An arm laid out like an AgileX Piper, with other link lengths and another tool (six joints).
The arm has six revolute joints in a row. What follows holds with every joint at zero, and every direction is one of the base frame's.
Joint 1 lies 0.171 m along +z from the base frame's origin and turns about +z.
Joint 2 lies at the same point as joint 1 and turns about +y.
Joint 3 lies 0.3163 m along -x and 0.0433 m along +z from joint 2 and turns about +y.
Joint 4 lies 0.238 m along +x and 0.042 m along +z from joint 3 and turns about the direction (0.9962, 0, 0.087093).
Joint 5 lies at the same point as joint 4 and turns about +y.
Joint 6 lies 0.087 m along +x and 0.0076 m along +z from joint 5 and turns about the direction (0.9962, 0, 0.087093).
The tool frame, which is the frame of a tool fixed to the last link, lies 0.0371 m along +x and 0.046 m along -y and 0.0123 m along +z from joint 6; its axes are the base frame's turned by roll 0.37, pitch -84.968 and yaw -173.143 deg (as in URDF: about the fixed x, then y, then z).
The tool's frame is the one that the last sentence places.
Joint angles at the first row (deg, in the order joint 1, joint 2, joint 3, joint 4, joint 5, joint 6):
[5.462, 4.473, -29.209, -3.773, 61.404, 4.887]
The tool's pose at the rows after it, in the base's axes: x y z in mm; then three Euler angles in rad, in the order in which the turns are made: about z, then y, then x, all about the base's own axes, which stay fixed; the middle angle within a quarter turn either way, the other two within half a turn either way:
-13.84 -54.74 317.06 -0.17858 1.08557 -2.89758
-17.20 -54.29 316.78 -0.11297 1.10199 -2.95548
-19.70 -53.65 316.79 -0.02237 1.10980 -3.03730
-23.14 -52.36 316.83 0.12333 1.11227 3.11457
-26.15 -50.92 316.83 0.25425 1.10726 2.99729
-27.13 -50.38 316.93 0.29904 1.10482 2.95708
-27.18 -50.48 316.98 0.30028 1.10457 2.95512
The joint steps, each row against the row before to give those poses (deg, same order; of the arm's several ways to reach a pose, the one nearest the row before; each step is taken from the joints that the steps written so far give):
[-2.370, -4.278, 0.001, -0.178, 0.086, -0.001]
[-1.885, -0.598, 0.000, 0.001, 0.047, -0.001]
[-2.331, -0.106, 0.000, -0.060, 0.001, 0.003]
[-3.677, -0.002, -0.001, -0.048, 0.002, -0.001]
[-3.348, 0.002, 0.001, 0.000, -0.002, 0.000]
[-1.162, -0.001, 0.000, 0.002, -0.052, -0.001]
[-0.001, 0.001, -0.001, -0.059, 0.001, -0.001]

